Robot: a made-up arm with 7 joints. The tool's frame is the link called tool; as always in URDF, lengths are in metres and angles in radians. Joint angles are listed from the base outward. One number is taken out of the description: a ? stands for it. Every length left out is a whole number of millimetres.
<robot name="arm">
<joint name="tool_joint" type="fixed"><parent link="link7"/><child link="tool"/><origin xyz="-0.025 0.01 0" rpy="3.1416 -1.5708 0"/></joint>
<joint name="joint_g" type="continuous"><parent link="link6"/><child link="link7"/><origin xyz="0.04 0.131 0" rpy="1.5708 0 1.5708"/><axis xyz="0 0 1"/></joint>
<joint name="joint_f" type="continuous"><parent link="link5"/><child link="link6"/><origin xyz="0.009 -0.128 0" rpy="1.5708 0 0"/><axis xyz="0 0 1"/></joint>
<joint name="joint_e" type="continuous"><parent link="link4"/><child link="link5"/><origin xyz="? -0.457 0" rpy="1.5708 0 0"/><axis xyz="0 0 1"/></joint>
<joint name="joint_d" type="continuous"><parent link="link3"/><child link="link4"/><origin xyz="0.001 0.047 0" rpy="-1.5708 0 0"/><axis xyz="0 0 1"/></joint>
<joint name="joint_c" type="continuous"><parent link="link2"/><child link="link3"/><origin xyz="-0.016 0.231 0" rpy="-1.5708 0 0"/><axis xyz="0 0 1"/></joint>
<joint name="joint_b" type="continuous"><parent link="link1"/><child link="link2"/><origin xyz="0.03 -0.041 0" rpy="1.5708 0 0"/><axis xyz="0 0 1"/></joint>
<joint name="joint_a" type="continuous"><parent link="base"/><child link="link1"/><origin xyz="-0.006 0.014 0.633"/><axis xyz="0 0 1"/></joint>
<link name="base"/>
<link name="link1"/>
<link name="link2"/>
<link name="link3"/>
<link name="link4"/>
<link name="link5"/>
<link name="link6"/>
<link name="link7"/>
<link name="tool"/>
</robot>
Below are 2 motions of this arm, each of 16 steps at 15 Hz.
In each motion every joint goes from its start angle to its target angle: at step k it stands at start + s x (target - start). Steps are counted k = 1, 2, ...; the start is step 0. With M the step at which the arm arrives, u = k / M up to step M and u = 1 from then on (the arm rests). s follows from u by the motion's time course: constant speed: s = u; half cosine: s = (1 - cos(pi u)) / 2; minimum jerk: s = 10 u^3 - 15 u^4 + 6 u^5.
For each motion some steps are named. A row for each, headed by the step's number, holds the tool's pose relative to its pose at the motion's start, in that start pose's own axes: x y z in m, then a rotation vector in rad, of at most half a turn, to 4 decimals.
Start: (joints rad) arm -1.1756 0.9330 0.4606 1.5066 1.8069 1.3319 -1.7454
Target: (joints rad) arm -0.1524 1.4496 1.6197 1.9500 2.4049 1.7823 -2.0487
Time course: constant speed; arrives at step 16
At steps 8, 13, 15, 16:
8: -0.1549 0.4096 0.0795 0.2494 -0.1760 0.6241
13: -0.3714 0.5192 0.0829 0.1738 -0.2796 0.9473
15: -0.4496 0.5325 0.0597 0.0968 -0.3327 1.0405
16: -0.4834 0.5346 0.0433 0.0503 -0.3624 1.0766

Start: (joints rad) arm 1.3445 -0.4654 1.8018 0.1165 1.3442 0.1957 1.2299
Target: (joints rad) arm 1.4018 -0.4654 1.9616 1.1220 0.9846 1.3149 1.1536
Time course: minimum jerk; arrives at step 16
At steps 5, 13, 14, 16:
5: -0.0039 -0.0515 0.0894 0.1483 -0.1232 0.1116
13: -0.0083 -0.3940 0.2727 0.4815 -0.8142 0.2327
14: -0.0085 -0.4095 0.2729 0.4822 -0.8437 0.2261
16: -0.0086 -0.4170 0.2729 0.4821 -0.8580 0.2226

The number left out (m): -0.049
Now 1 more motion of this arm.
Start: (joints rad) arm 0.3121 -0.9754 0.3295 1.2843 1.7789 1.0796 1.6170
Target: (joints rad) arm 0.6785 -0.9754 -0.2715 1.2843 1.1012 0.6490 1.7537
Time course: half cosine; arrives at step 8
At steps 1, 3, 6, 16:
1: -0.0007 0.0064 -0.0017 -0.0298 -0.0208 -0.0035
3: -0.0068 0.0452 -0.0199 -0.2320 -0.1876 -0.0257
6: -0.0214 0.0876 -0.0826 -0.5772 -0.6059 -0.0246
16: -0.0256 0.0908 -0.1037 -0.6532 -0.7317 -0.0065

